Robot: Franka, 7 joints.
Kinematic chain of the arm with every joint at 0, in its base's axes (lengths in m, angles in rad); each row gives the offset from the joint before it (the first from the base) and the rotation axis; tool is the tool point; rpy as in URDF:
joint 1: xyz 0 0 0.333 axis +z
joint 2: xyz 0 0 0 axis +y
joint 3: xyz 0 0 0.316 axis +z
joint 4: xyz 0.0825 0 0 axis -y
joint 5: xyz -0.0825 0 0.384 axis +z
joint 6: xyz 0 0 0 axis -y
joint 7: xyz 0.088 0 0 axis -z
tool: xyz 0 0 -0.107 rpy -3.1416 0 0
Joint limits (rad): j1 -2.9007..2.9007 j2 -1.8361..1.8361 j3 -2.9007..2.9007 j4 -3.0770..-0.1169 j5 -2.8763..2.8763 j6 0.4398..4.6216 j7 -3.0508..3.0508
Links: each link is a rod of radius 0.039 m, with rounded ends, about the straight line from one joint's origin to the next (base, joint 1, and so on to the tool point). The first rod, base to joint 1, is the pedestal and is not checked.
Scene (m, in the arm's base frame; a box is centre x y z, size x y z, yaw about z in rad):
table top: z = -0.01
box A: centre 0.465 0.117 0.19 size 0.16 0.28 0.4 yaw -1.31
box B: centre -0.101 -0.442 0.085 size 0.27 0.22 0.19 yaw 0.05
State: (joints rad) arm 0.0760 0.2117 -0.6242 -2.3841 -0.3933 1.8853 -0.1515
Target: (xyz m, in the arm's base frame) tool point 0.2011 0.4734 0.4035
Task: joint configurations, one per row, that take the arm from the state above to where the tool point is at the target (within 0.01 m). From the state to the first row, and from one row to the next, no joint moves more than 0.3 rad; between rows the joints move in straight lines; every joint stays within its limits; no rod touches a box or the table.
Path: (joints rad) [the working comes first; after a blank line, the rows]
Joints at the target: 0.9511 -0.0382 0.2528 -2.1636 -0.3000 1.9856 -0.1515
Straight joint move there: touches box A.

1: 0.2267 0.1107 -0.5403 -2.0978 -0.3519 2.0410 -0.2263
2: 0.3773 0.0098 -0.4565 -1.8115 -0.3105 2.1967 -0.3012
3: 0.5686 -0.0062 -0.2200 -1.9289 -0.3070 2.1264 -0.2513
4: 0.7598 -0.0222 0.0164 -2.0463 -0.3035 2.0560 -0.2014
5: 0.9511 -0.0382 0.2528 -2.1636 -0.3000 1.9856 -0.1515

